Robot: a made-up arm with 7 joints.
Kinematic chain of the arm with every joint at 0, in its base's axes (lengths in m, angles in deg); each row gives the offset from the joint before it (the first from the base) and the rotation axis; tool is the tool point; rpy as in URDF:
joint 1: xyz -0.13 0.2 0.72 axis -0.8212 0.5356 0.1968
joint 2: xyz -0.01 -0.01 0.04 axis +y
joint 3: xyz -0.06 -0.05 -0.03 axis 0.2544 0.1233 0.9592
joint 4: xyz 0.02 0 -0.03 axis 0.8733 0.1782 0.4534
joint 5: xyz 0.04 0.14 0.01 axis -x
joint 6: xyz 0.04 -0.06 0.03 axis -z
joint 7: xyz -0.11 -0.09 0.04 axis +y
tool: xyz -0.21 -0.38 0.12 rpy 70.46 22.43 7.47
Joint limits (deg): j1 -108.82..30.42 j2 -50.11..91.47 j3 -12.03..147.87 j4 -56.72..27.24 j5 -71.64..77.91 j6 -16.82..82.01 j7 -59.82..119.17
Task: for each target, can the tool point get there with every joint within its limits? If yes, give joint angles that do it. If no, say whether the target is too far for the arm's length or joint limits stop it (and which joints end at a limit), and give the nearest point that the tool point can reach.
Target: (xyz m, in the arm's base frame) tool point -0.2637 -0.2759 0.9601
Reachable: yes | joints 1.94 -1.38 88.79 -39.42 39.03 14.37 -40.56
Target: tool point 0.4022 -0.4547 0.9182
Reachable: no: joint limits stop it (at a limit: joint 2, joint 3, joint 5, joint 6) | nearest point 0.2966 -0.3500 0.9056 | short by 0.149 m
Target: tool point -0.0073 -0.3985 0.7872
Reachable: yes | joints -27.65 55.51 105.53 5.94 57.50 52.47 46.09
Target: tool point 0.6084 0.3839 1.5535
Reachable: no: too far | nearest point 0.3675 0.3173 1.2966 | short by 0.358 m
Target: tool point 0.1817 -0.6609 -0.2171
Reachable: no: too far | nearest point -0.0063 -0.3193 0.1917 | short by 0.565 m
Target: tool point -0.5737 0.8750 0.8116
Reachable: no: joint limits stop it (at a limit: joint 1, joint 4, joint 5, joint 6) | nearest point -0.5169 0.7851 0.7887 | short by 0.109 m
